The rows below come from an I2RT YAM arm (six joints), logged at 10 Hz.
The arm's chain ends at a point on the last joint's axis. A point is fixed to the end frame.
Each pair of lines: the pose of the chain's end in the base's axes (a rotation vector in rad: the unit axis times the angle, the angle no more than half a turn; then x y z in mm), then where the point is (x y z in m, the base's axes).
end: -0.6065 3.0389 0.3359 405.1 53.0 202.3
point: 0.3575 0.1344 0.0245
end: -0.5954 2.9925 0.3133 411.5 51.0 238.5
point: 0.3735 0.1324 0.0584
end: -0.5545 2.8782 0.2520 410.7 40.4 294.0
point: 0.3981 0.1211 0.1100
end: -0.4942 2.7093 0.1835 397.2 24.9 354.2
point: 0.4213 0.1051 0.1712
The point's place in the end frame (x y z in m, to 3 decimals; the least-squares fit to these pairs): 0.025 0.055 0.192
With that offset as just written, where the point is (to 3 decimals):
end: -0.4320 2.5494 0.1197 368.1 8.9 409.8
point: 0.427 0.087 0.234
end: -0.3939 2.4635 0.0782 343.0 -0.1 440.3
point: 0.420 0.075 0.270
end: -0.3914 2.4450 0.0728 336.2 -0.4 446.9
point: 0.417 0.074 0.278
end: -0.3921 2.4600 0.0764 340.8 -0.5 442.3
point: 0.419 0.074 0.272
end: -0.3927 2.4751 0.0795 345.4 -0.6 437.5
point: 0.421 0.074 0.266
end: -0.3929 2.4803 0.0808 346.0 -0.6 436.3
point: 0.420 0.074 0.265
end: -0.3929 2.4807 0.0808 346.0 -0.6 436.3
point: 0.420 0.074 0.265
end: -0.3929 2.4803 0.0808 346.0 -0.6 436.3
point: 0.420 0.074 0.265
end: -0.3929 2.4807 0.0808 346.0 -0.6 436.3
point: 0.420 0.074 0.265
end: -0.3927 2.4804 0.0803 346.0 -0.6 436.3
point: 0.420 0.074 0.265
